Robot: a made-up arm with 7 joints.
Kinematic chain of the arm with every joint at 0, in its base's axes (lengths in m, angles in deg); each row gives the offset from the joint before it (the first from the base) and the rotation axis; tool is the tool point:
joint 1: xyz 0 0 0 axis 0 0.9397 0.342
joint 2: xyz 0 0 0 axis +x
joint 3: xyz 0 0 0 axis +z
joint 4: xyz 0.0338 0 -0.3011 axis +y
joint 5: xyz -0.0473 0 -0.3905 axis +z
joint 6: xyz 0 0 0 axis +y
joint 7: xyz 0 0 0 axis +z
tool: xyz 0 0 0
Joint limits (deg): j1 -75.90..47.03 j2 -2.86..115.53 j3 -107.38..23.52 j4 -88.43..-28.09 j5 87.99..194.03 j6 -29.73..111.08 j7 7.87..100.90
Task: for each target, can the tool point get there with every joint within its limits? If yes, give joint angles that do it. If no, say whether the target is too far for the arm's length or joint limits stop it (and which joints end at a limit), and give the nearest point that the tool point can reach.
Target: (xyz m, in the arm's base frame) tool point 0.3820 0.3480 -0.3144
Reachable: yes | joints -38.02 81.81 -83.35 -73.27 150.54 35.14 18.30
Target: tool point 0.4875 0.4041 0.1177
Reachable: yes | joints -43.49 76.95 -11.64 -58.42 159.34 98.49 53.41
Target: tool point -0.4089 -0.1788 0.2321
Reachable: no: joint limits stop it (at a limit: joint 1, joint 3, joint 4) | nearest point -0.3926 -0.2545 -0.2981 | short by 0.536 m
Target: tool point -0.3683 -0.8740 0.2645
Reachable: no: too far | nearest point -0.2135 -0.4715 -0.1996 | short by 0.633 m
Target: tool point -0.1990 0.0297 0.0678
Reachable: no: joint limits stop it (at a limit: joint 1, joint 3, joint 4) | nearest point -0.4440 0.2977 -0.1481 | short by 0.422 m
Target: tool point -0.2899 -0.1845 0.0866
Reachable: no: joint limits stop it (at a limit: joint 1, joint 3, joint 4) | nearest point -0.3312 -0.3517 -0.2726 | short by 0.398 m
